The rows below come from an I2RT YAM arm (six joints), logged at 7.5 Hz.
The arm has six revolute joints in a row. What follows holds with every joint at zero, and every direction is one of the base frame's.
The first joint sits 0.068 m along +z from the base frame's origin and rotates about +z.
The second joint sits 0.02 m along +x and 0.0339 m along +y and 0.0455 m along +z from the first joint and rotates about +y.
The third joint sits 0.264 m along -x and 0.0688 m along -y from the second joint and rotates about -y.
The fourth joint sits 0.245 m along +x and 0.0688 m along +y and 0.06 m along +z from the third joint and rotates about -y.
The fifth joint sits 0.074 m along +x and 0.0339 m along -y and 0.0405 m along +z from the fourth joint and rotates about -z.
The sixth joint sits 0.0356 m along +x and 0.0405 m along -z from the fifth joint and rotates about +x.
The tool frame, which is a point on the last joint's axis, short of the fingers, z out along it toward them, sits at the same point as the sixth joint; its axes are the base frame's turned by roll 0, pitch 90 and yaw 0 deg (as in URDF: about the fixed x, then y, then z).
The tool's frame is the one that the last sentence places.
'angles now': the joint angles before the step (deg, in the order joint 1, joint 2, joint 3, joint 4, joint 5, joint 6). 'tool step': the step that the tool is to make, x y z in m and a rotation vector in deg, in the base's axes. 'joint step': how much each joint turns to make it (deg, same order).
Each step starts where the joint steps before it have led.
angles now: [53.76 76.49 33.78 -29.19 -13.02 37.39]
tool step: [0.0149 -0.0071 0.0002 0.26 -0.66 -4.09]
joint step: [-4.26 0.55 0.37 0.73 0.29 -0.28]
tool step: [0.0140 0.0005 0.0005 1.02 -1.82 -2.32]
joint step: [-2.54 1.60 1.03 2.45 0.57 -0.44]
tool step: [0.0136 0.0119 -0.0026 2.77 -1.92 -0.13]
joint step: [-0.52 3.70 1.63 5.37 -0.61 -0.17]
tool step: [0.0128 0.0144 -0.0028 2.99 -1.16 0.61]
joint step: [-0.04 4.13 2.18 4.90 -1.38 -0.07]
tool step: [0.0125 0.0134 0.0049 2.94 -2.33 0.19]
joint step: [-0.01 2.49 2.77 3.46 -0.39 -0.01]
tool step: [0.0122 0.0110 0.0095 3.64 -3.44 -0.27]
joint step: [-0.24 1.22 2.38 3.86 -0.01 0.04]
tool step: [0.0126 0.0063 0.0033 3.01 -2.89 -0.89]
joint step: [-0.87 1.69 1.32 4.56 -0.02 0.03]
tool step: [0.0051 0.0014 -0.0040 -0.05 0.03 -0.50]
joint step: [-0.48 1.51 0.53 0.93 0.03 0.01]
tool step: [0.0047 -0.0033 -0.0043 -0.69 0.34 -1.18]
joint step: [-0.99 0.88 0.03 0.13 0.32 -0.02]
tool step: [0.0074 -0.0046 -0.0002 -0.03 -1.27 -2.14]
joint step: [-1.40 0.29 0.00 1.20 1.16 0.01]
